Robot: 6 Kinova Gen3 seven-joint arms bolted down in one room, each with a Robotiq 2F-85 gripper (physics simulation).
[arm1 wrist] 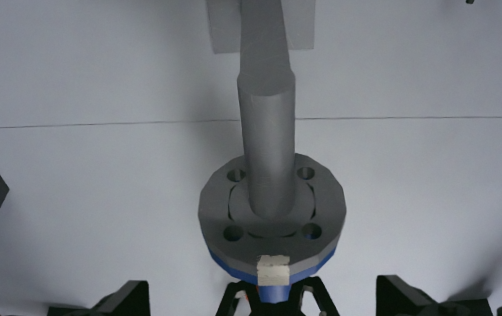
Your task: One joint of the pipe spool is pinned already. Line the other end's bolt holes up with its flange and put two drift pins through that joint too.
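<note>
The grey pipe spool point(270, 145) bends down into a round grey flange point(272, 248) at its near end. Several bolt holes show in the flange; no pin shows in them. A cream mark point(273, 270) on its front rim is in line with a blue tab point(274, 294) below. The blue flange point(227, 266) lies directly under the grey one; its holes are hidden. My arm1 gripper point(262, 295) is open, its fingers wide apart at the bottom of the view. Another black gripper is at the blue tab; its arm and its closure cannot be told. The pinned joint does not show.
A grey block or plate point(227, 30) stands beneath the far part of the pipe. A thin dark seam point(125, 123) crosses the pale surface. A dark object point(2, 190) shows at the left edge, and a small dark piece point(470, 1) at the top right.
</note>
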